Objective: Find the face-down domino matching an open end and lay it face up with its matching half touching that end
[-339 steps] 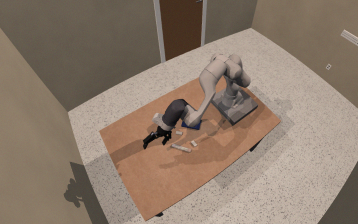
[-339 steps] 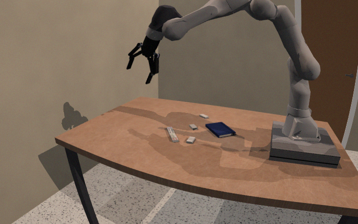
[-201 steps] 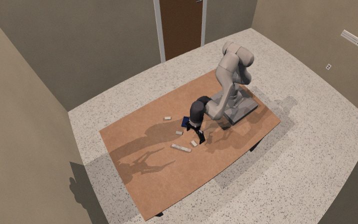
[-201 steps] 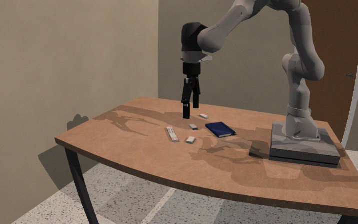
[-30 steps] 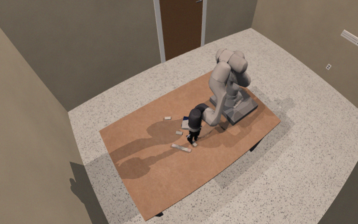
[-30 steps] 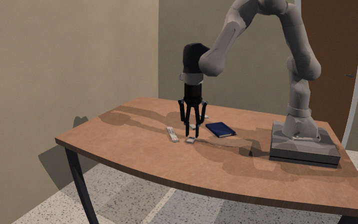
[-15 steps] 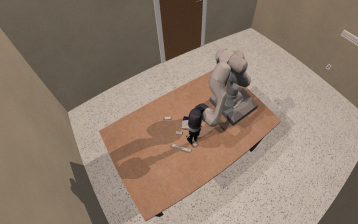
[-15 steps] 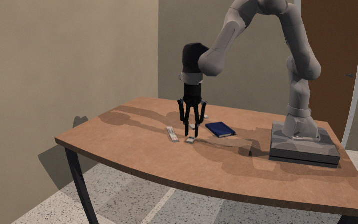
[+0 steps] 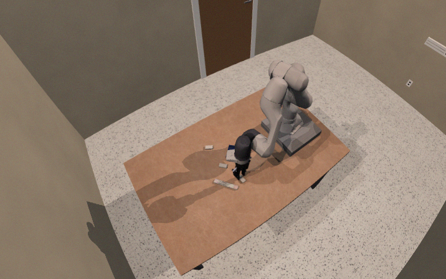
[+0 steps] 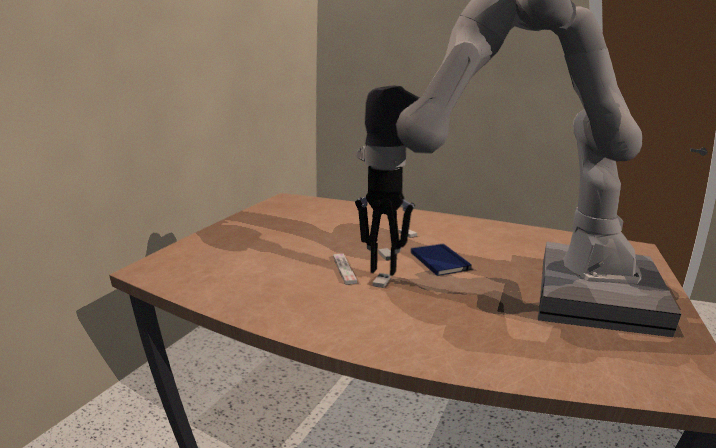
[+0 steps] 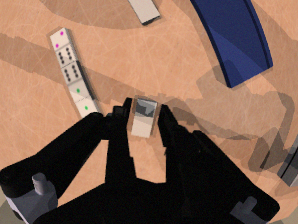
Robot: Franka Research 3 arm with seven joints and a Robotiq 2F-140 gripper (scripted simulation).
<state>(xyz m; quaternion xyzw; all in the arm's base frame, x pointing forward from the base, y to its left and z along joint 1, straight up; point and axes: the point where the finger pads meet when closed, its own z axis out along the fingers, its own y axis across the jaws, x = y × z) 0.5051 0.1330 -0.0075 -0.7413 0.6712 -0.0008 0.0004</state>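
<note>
My hand is 1 cm to the right of the domino and 5 cm above it. Round my hand: dark blue book (10 cm behind, 16 cm to the right, 4 cm below).
</note>
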